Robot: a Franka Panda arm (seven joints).
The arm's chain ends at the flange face. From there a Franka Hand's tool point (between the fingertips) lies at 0.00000 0.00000 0.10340 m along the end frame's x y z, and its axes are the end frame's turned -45 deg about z.
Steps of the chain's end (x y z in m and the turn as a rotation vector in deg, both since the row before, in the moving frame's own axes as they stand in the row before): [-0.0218 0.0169 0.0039 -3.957 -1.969 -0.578]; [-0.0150 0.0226 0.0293 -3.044 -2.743 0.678]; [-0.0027 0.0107 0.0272 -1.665 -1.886 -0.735]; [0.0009 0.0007 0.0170 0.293 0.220 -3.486]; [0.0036 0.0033 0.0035 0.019 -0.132 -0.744]
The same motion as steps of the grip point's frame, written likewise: [-0.0349 -0.0009 0.0036 -1.406 -4.190 -0.578]; [-0.0340 0.0057 0.0290 -0.213 -4.092 0.678]; [-0.0140 0.0054 0.0271 0.156 -2.511 -0.735]; [0.0008 0.0010 0.0170 0.052 0.363 -3.486]; [0.0001 0.0047 0.0035 0.107 -0.080 -0.744]
